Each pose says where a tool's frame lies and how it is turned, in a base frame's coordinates. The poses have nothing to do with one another.
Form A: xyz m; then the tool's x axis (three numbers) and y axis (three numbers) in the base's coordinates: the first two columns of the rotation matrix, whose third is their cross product.
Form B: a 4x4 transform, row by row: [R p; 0 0 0 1], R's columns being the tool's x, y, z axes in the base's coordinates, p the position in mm. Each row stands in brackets. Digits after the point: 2 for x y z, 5 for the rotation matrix.
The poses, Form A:
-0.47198 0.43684 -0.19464 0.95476 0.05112 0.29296 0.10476 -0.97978 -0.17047
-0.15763 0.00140 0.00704 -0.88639 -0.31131 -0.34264 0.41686 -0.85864 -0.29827
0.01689 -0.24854 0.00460 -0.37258 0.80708 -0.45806 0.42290 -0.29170 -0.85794
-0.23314 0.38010 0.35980 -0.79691 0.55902 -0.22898 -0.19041 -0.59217 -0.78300
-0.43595 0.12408 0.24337 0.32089 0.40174 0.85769 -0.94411 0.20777 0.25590
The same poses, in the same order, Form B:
[[0.95476 0.10476 0.27832 -471.98], [0.05112 -0.97978 0.19345 436.84], [0.29296 -0.17047 -0.94081 -194.64], [0 0 0 1]]
[[-0.88639 0.41686 -0.20135 -157.63], [-0.31131 -0.85864 -0.40722 1.40], [-0.34264 -0.29827 0.89086 7.04], [0 0 0 1]]
[[-0.37258 0.42290 -0.82604 16.89], [0.80708 -0.29170 -0.51336 -248.54], [-0.45806 -0.85794 -0.23263 4.60], [0 0 0 1]]
[[-0.79691 -0.19041 -0.57331 -233.14], [0.55902 -0.59217 -0.58038 380.10], [-0.22898 -0.78300 0.57835 359.80], [0 0 0 1]]
[[0.32089 -0.94411 -0.07540 -435.95], [0.40174 0.20777 -0.89187 124.08], [0.85769 0.25590 0.44596 243.37], [0 0 0 1]]

